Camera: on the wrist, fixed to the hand. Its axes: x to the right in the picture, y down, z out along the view.
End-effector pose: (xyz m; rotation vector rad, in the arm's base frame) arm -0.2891 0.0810 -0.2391 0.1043 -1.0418 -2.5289
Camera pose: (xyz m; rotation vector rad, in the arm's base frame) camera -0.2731 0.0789 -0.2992 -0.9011 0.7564 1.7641
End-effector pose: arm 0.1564 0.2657 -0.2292 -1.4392 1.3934 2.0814
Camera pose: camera 0.2163 0.2500 -0.2356 -1.6447 0.1346 0.7385
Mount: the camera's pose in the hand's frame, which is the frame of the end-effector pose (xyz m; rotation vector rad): -0.0188 -0.0347 -0.0481 0.2322 0.1426 -1.5992
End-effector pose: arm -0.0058 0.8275 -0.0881 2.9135 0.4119 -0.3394
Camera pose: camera -0.0240 0.8656 -0.0424 -1.7205 -2.2935 0.2749
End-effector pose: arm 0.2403 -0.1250 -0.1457 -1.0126 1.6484 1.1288
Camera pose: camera 0.2681 -0.1772 -0.1264 -1.6925 0.5513 -0.2152
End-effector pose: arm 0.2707 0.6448 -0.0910 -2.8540 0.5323 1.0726
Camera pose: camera 0.2994 0.6753 -0.0450 -2.0154 -1.3041 0.3768
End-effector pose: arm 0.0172 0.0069 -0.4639 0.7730 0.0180 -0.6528
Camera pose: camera -0.0067 0.0301 -0.5165 0.9358 0.7649 -2.1287
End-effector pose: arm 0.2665 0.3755 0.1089 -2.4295 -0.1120 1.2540
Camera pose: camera 0.2975 0.3875 0.1615 -1.3669 -1.3948 0.2697
